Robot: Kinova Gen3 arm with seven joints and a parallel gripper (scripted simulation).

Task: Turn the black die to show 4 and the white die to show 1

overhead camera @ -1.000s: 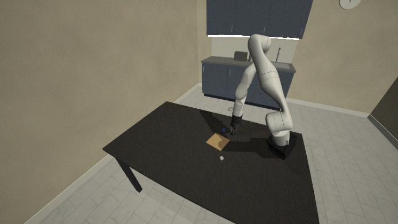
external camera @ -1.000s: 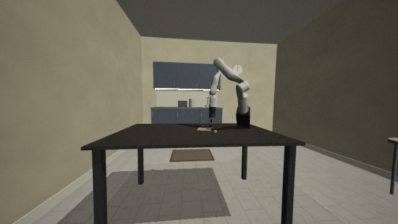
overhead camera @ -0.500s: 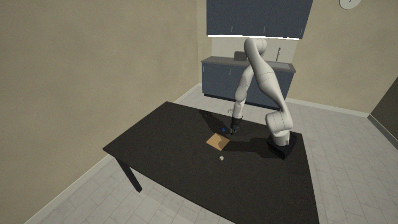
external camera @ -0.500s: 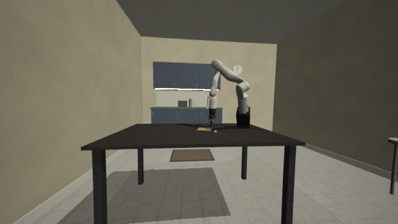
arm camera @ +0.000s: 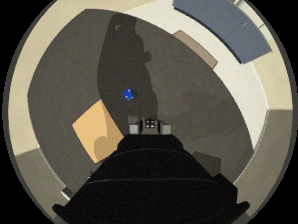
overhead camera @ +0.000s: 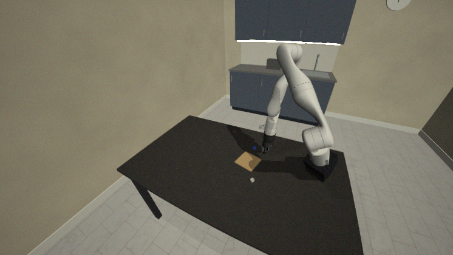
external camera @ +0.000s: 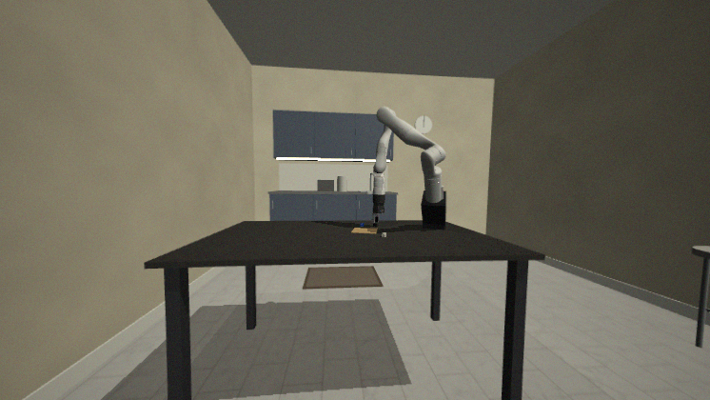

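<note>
Now: the black die 40 mm below my hand. Round my hand: white die (30 mm behind, 280 mm to the left, 40 mm below); tan mat (70 mm ahead, 140 mm to the left, 40 mm below); blue die (80 mm ahead, 40 mm below).
</note>
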